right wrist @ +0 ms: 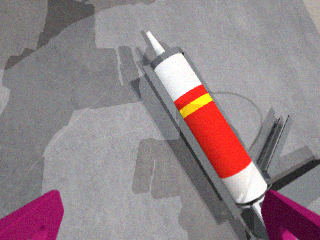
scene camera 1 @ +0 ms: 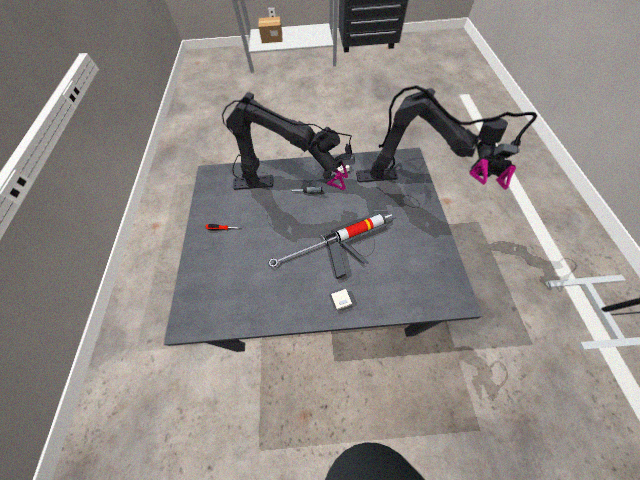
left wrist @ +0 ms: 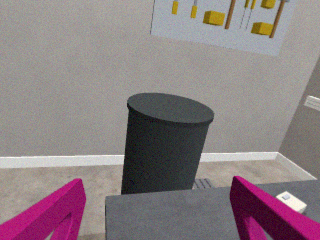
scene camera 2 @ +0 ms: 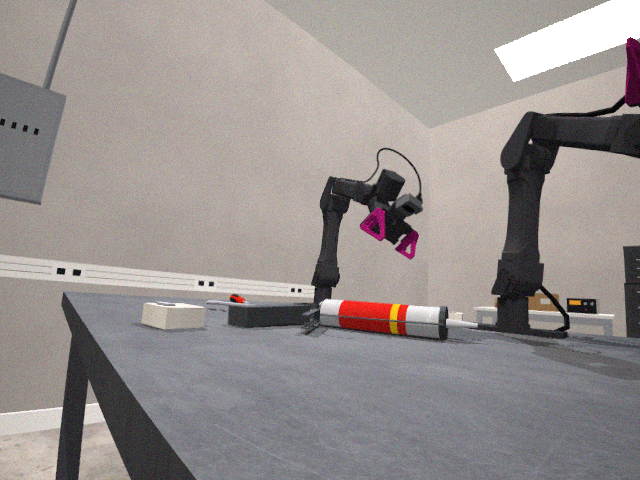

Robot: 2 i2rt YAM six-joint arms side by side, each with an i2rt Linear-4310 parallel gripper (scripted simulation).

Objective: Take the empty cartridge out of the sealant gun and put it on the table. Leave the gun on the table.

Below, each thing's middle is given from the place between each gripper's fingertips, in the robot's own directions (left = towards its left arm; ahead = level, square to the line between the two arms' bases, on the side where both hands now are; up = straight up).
My left hand (scene camera 1: 495,185) is 380 mm to the left of the cartridge (scene camera 2: 332,307), 310 mm above it and 60 mm past it. Round my left hand: sealant gun (scene camera 2: 239,315): 530 mm to the right, 320 mm below, 20 mm ahead.
My right gripper (scene camera 2: 397,248) is now 13 cm short of the cartridge, 9 cm to the right of it and 15 cm above it. Round my right hand: sealant gun 21 cm ahead, 6 cm to the right, 15 cm below.
